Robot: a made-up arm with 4 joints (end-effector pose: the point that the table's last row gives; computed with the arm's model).
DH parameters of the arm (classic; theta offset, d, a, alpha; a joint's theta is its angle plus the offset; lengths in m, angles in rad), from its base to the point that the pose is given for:
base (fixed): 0 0.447 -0.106 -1.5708
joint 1: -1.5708 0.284 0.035 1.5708
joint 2: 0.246 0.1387 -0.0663 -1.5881
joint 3: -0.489 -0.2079 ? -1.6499
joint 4: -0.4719 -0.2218 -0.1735 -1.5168
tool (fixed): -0.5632 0.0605 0 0
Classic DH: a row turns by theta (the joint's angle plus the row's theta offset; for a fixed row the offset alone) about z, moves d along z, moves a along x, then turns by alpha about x.
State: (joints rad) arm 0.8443 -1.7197 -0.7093 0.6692
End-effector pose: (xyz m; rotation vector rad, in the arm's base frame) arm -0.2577 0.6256 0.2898 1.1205 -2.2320 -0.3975
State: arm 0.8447 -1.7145 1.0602 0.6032
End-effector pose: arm -0.5668 0.4217 0.6611 2.5534 -0.5835 -1.3167
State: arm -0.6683 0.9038 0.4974 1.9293
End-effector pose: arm -0.3556 0.0751 0.2061 1.4299 -1.4446 1.3861
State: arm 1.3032 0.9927 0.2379 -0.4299
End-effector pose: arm 0.0874 -0.0742 0.8481 0.2073 1.2362 1.3545
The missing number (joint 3, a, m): -0.0748
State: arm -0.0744 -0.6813 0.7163 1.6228
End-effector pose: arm -0.4782 0.3267 0.2364 2.7089 -1.4809 -0.1661
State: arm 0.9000 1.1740 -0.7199 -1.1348
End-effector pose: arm 0.0303 -0.0524 0.8350 -0.9189 0.1519 2.0739
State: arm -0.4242 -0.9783 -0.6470 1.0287
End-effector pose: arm 0.0330 0.4164 0.1359 -1.1832 2.0670 -1.2410
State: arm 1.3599 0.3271 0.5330 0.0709
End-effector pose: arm -0.2068 -0.1208 0.8148 1.0244 0.9379 0.3677
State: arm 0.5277 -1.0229 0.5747 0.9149
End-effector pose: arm -0.5841 0.3784 0.3797 2.2730 -1.0790 -0.4708
